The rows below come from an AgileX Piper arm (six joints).
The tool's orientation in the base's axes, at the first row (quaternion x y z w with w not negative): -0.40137, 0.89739, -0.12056, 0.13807
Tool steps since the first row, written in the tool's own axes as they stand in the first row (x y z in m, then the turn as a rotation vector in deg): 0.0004, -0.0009, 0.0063, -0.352, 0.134, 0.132; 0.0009, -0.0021, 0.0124, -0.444, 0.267, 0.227; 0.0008, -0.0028, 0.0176, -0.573, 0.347, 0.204; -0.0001, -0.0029, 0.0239, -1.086, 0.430, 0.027; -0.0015, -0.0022, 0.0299, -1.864, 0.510, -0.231; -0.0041, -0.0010, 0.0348, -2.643, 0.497, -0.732; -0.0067, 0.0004, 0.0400, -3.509, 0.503, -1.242; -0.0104, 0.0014, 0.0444, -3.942, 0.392, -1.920; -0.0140, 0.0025, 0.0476, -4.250, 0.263, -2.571; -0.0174, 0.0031, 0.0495, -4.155, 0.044, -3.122; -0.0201, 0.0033, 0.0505, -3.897, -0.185, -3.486; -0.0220, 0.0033, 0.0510, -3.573, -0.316, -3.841
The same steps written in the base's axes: 0.0025, -0.0016, -0.0056, 0.179, 0.338, -0.114; 0.0051, -0.0033, -0.0110, 0.179, 0.484, -0.232; 0.0075, -0.0043, -0.0156, 0.198, 0.635, -0.217; 0.0103, -0.0043, -0.0213, 0.409, 1.095, -0.002; 0.0128, -0.0035, -0.0269, 0.762, 1.760, 0.330; 0.0153, -0.0012, -0.0315, 1.097, 2.392, 0.919; 0.0178, 0.0011, -0.0364, 1.471, 3.102, 1.524; 0.0210, 0.0041, -0.0403, 1.591, 3.428, 2.258; 0.0236, 0.0071, -0.0431, 1.652, 3.645, 2.954; 0.0261, 0.0099, -0.0446, 1.552, 3.490, 3.525; 0.0280, 0.0120, -0.0452, 1.419, 3.185, 3.901; 0.0294, 0.0133, -0.0453, 1.179, 2.893, 4.226
